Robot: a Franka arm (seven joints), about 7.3 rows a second.
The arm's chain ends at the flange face. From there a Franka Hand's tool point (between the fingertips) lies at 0.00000 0.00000 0.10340 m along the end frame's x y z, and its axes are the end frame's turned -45 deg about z.
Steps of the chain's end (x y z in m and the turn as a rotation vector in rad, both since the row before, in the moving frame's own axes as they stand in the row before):
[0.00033 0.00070 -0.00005 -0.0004 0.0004 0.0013]
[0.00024 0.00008 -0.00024 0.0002 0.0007 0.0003]
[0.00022 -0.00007 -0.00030 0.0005 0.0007 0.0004]
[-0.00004 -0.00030 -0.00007 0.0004 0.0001 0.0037]
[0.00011 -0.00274 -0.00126 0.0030 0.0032 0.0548]
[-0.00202 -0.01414 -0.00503 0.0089 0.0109 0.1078]
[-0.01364 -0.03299 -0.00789 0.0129 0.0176 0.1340]
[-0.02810 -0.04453 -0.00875 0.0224 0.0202 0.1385]
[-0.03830 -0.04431 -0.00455 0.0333 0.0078 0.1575]
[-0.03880 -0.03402 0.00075 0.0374 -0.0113 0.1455]
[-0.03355 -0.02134 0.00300 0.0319 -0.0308 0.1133]
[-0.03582 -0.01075 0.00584 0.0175 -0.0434 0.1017]
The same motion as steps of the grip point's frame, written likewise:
[-0.00026 0.00079 -0.00005 -0.0006 0.0000 0.0013]
[0.00018 0.00026 -0.00024 -0.0004 0.0006 0.0003]
[0.00029 0.00012 -0.00030 -0.0001 0.0008 0.0004]
[0.00022 -0.00026 -0.00007 0.0002 0.0004 0.0037]
[0.00247 -0.00183 -0.00126 -0.0001 0.0044 0.0548]
[0.01001 -0.01120 -0.00504 -0.0014 0.0140 0.1078]
[0.01588 -0.03248 -0.00791 -0.0033 0.0216 0.1340]
[0.01473 -0.05130 -0.00880 0.0016 0.0301 0.1385]
[0.00739 -0.06003 -0.00461 0.0180 0.0291 0.1575]
[-0.00122 -0.05490 0.00067 0.0344 0.0185 0.1455]
[-0.00829 -0.04338 0.00290 0.0443 0.0008 0.1133]
[-0.01939 -0.03747 0.00573 0.0431 -0.0183 0.1017]

